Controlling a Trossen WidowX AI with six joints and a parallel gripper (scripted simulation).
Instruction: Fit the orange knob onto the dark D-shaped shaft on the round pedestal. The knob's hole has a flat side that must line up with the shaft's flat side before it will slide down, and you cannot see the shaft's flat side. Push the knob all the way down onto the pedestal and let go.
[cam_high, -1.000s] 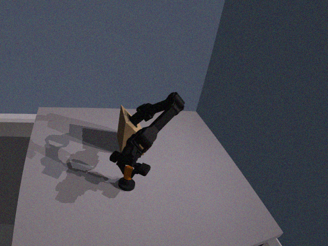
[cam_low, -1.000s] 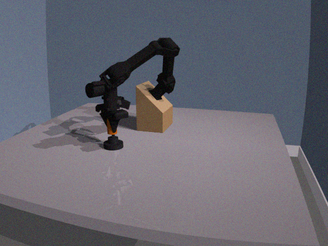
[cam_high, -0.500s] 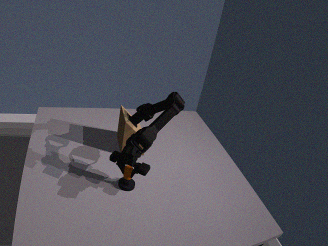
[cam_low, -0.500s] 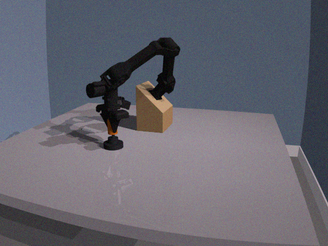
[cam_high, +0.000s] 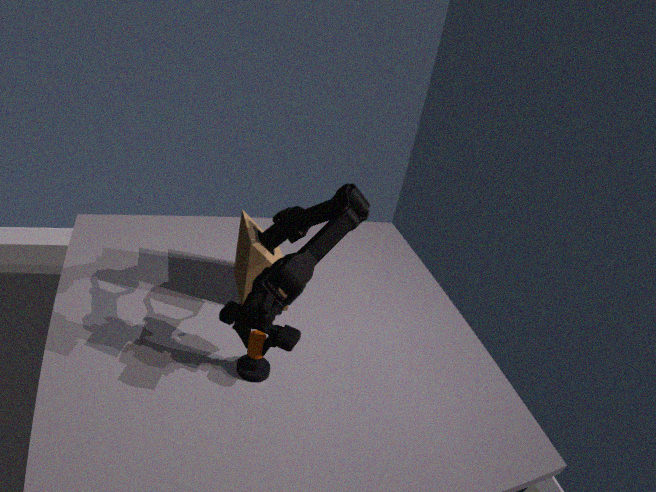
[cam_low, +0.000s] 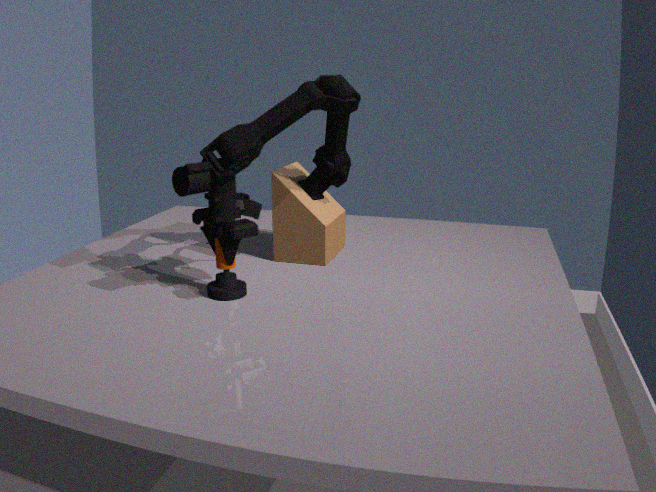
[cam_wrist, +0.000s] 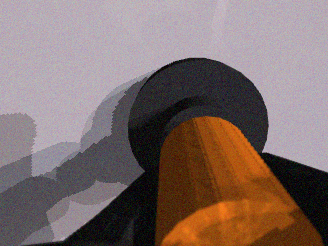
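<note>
The orange knob lies 20 mm above my gripper tip. Also, from my gripper tip: dark round pedestal (40 mm below).
</note>
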